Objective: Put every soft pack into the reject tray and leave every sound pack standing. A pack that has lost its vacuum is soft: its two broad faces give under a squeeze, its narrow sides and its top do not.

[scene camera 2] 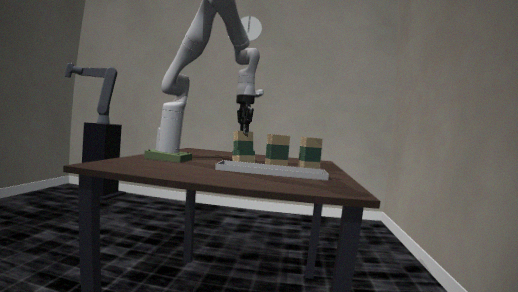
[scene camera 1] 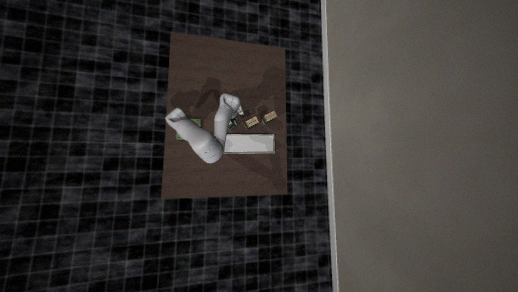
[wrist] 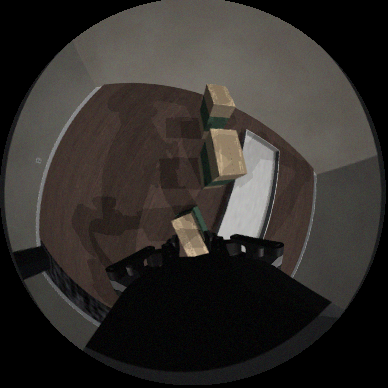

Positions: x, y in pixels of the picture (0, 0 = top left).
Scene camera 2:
reject tray: 276, 170
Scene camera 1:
reject tray: 235, 143
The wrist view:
my gripper: 191, 238
reject tray: 247, 209
